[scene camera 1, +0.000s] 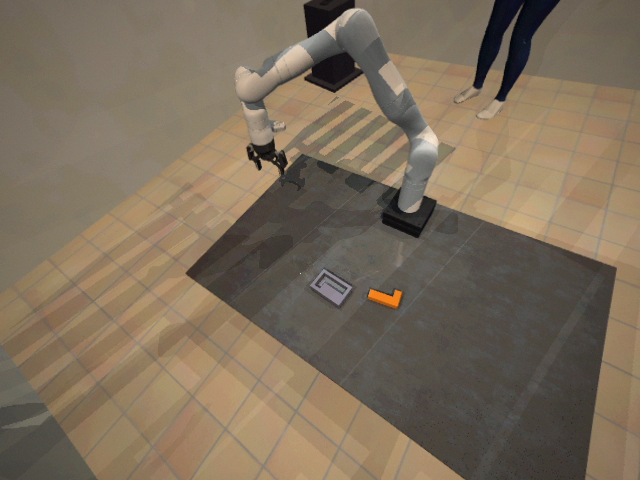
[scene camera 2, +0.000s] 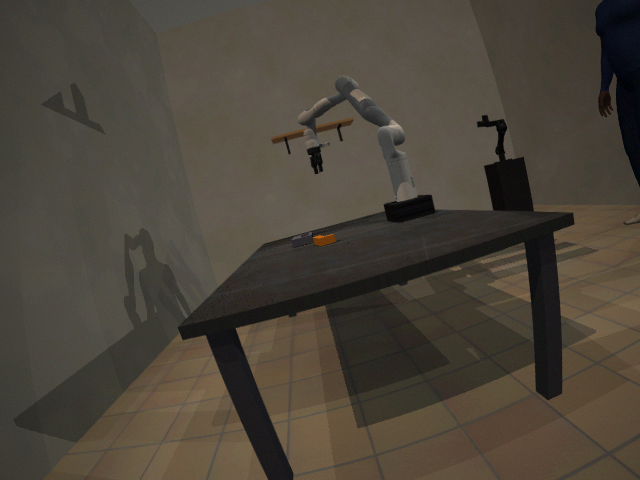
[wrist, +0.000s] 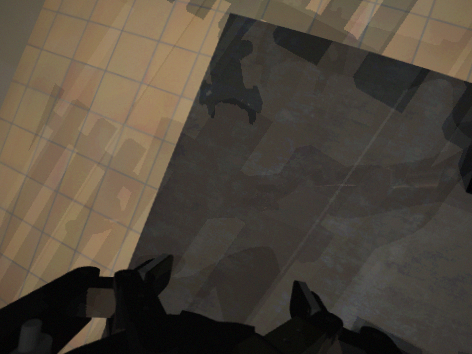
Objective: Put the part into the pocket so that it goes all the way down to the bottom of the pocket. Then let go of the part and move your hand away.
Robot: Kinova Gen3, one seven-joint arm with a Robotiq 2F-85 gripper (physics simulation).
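Where they show: gripper, fingertip midpoint: (scene camera 1: 270, 171) (scene camera 2: 318, 173) (wrist: 230, 281); arm's base, origin of the base link: (scene camera 1: 408, 204) (scene camera 2: 406, 199).
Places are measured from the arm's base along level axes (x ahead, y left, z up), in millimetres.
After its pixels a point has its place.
Note:
The part, an orange L-shaped block (scene camera 1: 385, 298) {x 388, y 181, z -49 mm} (scene camera 2: 324, 240) {x 366, y 224, z -62 mm}, lies flat on the dark table. The pocket is an L-shaped recess in a grey-purple block (scene camera 1: 337, 296) {x 503, y 46, z -43 mm} (scene camera 2: 301, 241) {x 486, y 69, z -61 mm}, which lies beside the part, to its left in scene camera 1, with a gap between them. My gripper (scene camera 1: 270, 172) {x 384, y -386, z 246 mm} (scene camera 2: 316, 172) {x 384, y -386, z 246 mm} (wrist: 230, 281) {x 384, y -386, z 246 mm} is open and empty. It hangs high above the table's far left corner in scene camera 1, well away from both blocks, and points down. Neither block shows in the wrist view.
The dark table (scene camera 1: 491, 330) {x 228, y 505, z -79 mm} (scene camera 2: 413, 248) {x 109, y 643, z -79 mm} (wrist: 280, 125) {x 179, y -449, z -79 mm} bears the arm's black base (scene camera 1: 408, 217) {x 58, y 40, z -1 mm} (scene camera 2: 409, 208) {x 13, y 98, z -33 mm} at its far edge. A dark pedestal (scene camera 1: 330, 77) (scene camera 2: 509, 186) stands behind on the floor, a wooden shelf (scene camera 2: 289, 136) hangs on the wall, and a person (scene camera 1: 516, 51) (scene camera 2: 625, 87) stands beyond the table.

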